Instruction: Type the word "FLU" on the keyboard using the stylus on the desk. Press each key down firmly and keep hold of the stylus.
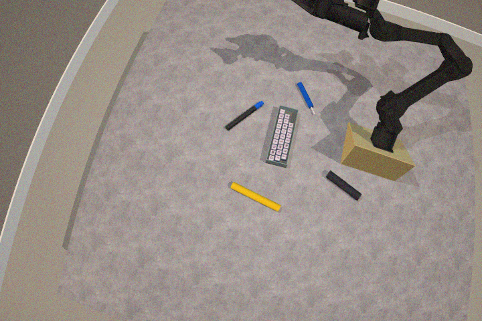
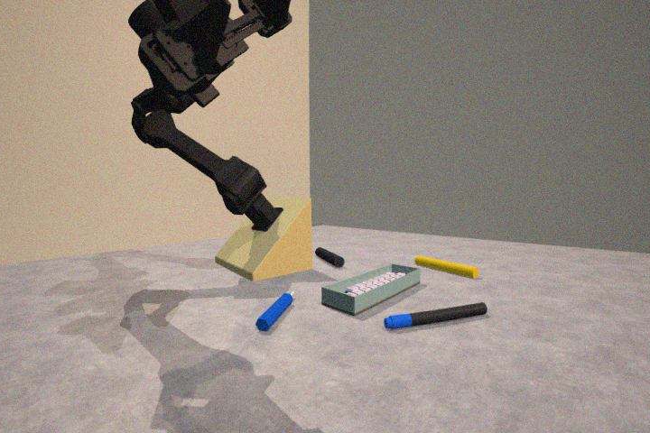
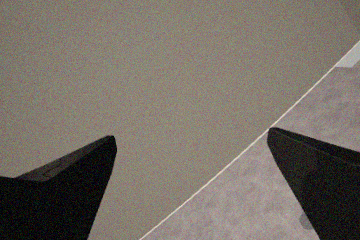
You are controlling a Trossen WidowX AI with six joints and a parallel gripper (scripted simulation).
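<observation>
Now: the blue stylus 12 cm behind my gripper tip, 10 cm to the left of it and 34 cm below it. The rest, counted from my gripper tip: blue-capped pen (5 cm ahead, 18 cm to the left, 34 cm below); grey stylus tip (14 cm behind, 13 cm to the left, 34 cm below); black rod (28 cm behind, 34 cm to the left, 33 cm below).
</observation>
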